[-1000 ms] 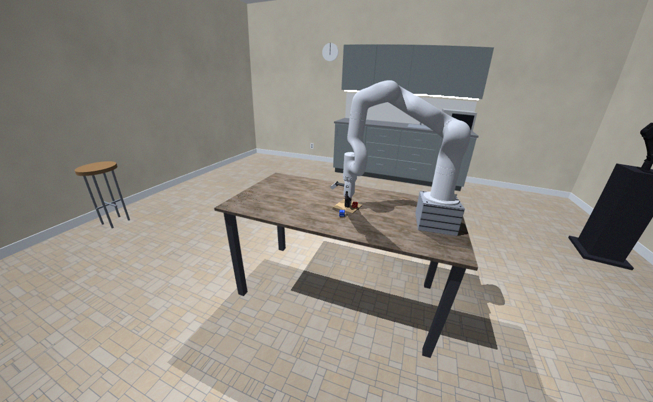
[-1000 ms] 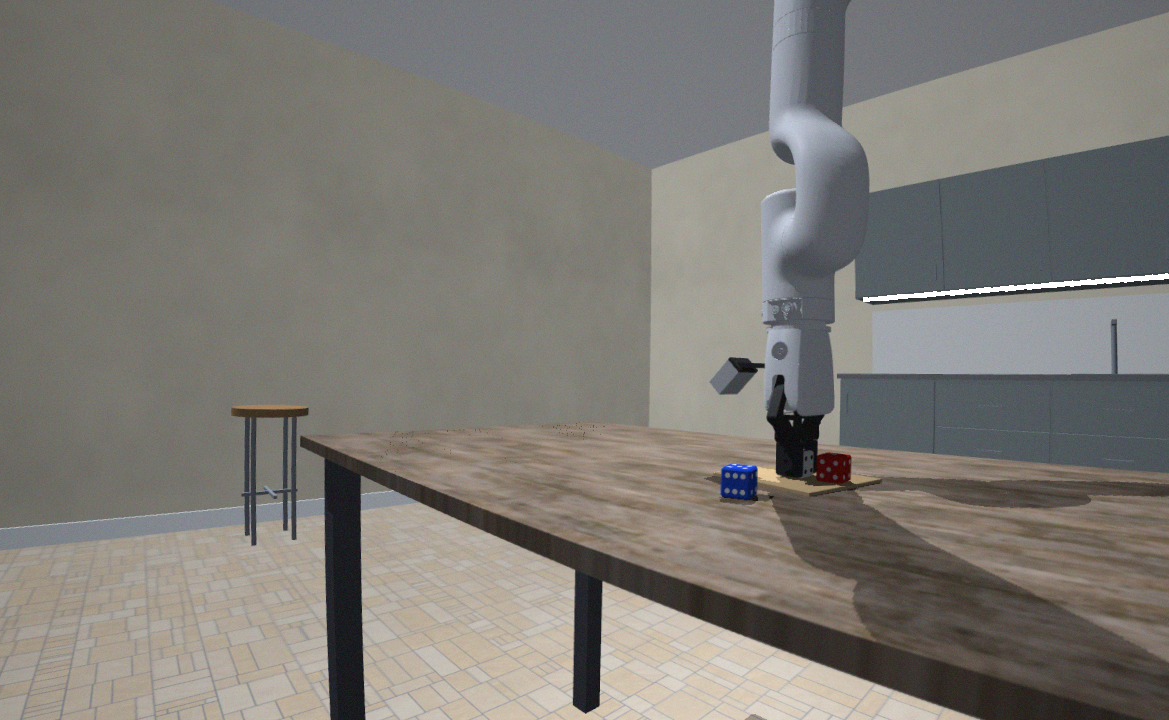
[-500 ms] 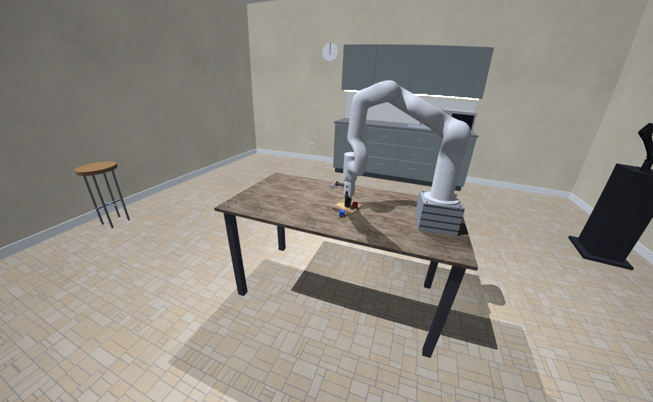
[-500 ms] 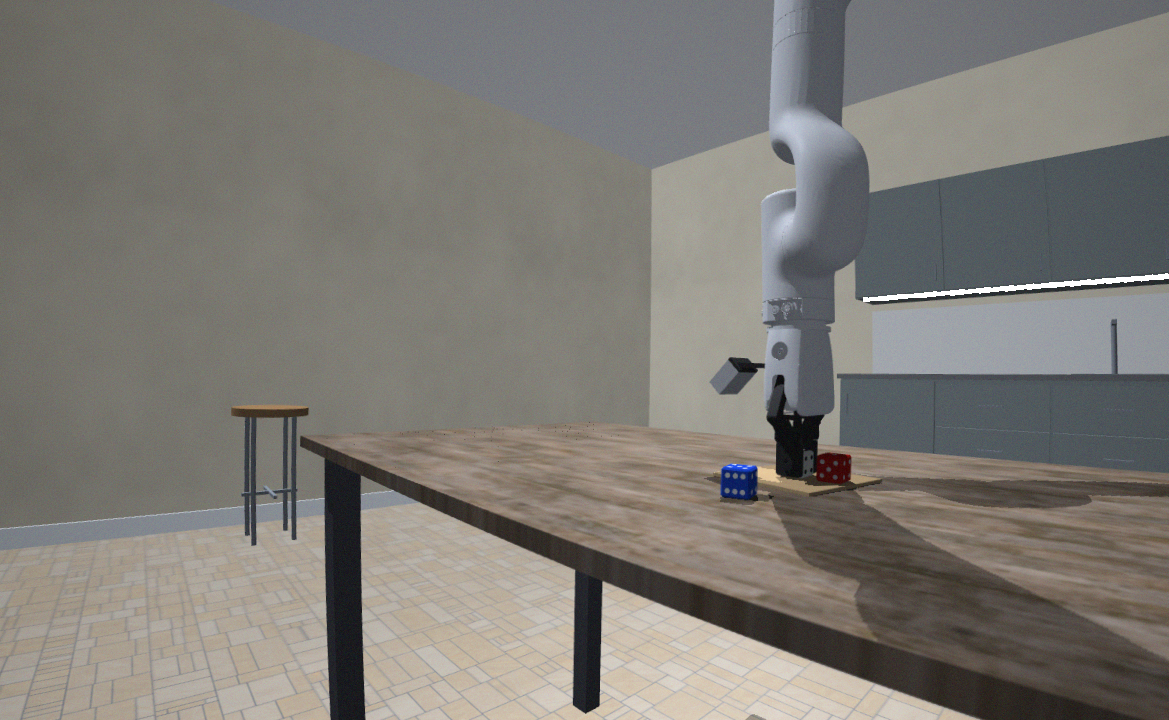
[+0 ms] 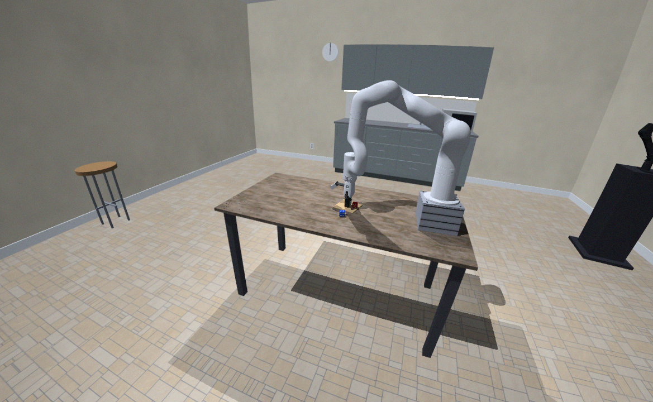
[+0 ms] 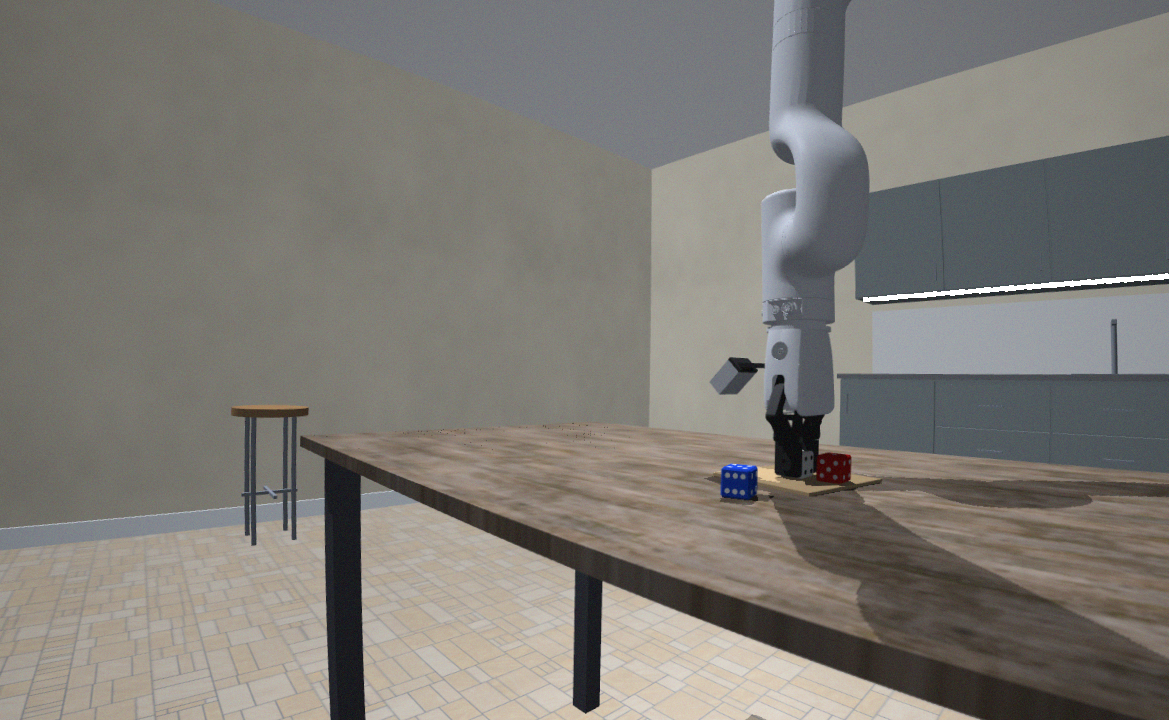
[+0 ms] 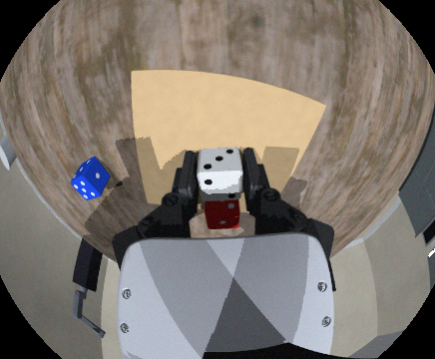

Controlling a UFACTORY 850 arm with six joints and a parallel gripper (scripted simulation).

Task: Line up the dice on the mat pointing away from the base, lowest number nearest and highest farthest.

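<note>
Now: hand 1 cm above the white die. Also, from my hand: red die: 5 cm behind, 1 cm to the right, 1 cm below; then tan mat: 2 cm below; then blue die: 13 cm to the left, 2 cm behind, 1 cm below.
</note>
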